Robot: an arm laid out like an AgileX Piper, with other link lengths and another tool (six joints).
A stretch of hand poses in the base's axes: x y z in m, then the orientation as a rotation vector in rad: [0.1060, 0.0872, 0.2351, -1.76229, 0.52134, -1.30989]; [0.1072, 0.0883, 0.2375, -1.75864, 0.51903, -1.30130]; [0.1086, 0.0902, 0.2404, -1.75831, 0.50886, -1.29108]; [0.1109, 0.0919, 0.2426, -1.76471, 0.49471, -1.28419]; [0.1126, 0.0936, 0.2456, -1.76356, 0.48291, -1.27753]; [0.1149, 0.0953, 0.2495, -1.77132, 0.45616, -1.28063]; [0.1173, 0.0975, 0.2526, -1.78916, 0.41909, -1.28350]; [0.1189, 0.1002, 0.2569, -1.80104, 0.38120, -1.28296]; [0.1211, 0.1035, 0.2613, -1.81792, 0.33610, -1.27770]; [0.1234, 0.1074, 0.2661, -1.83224, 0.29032, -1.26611]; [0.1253, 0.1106, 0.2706, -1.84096, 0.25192, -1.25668]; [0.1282, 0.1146, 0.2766, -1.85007, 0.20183, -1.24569]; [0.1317, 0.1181, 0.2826, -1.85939, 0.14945, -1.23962]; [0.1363, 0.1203, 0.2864, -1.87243, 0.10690, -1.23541]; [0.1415, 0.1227, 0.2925, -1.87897, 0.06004, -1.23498]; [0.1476, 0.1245, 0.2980, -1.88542, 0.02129, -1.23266]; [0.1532, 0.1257, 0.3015, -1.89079, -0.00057, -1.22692]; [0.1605, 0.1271, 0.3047, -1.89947, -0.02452, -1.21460]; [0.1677, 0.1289, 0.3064, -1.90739, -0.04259, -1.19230]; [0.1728, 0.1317, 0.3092, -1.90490, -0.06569, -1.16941]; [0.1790, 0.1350, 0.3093, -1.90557, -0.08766, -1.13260]
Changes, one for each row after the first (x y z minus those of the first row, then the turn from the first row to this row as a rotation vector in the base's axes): [0.0012, 0.0011, 0.0024, 0.00601, 0.00127, 0.00683]; [0.0026, 0.0030, 0.0053, 0.00790, 0.00214, 0.01930]; [0.0049, 0.0047, 0.0075, 0.00196, 0.00357, 0.03158]; [0.0066, 0.0064, 0.0105, 0.00221, 0.00170, 0.04320]; [0.0089, 0.0081, 0.0144, -0.01345, -0.00566, 0.05774]; [0.0113, 0.0103, 0.0175, -0.04004, -0.01122, 0.07744]; [0.0129, 0.0130, 0.0218, -0.06124, -0.01856, 0.10016]; [0.0151, 0.0163, 0.0262, -0.08689, -0.02346, 0.12905]; [0.0174, 0.0202, 0.0310, -0.10858, -0.02682, 0.16202]; [0.0193, 0.0234, 0.0355, -0.12491, -0.03147, 0.18980]; [0.0222, 0.0274, 0.0415, -0.14569, -0.03926, 0.22534]; [0.0257, 0.0309, 0.0475, -0.17033, -0.04996, 0.25897]; [0.0303, 0.0331, 0.0513, -0.19521, -0.05580, 0.28446]; [0.0355, 0.0355, 0.0574, -0.21911, -0.06848, 0.31120]; [0.0416, 0.0373, 0.0629, -0.23920, -0.07732, 0.33396]; [0.0472, 0.0385, 0.0664, -0.25010, -0.07917, 0.34896]; [0.0545, 0.0399, 0.0696, -0.26174, -0.07668, 0.36829]; [0.0617, 0.0417, 0.0713, -0.26629, -0.06774, 0.39024]; [0.0668, 0.0445, 0.0741, -0.26534, -0.06603, 0.41769]; [0.0730, 0.0478, 0.0742, -0.26087, -0.05521, 0.45205]
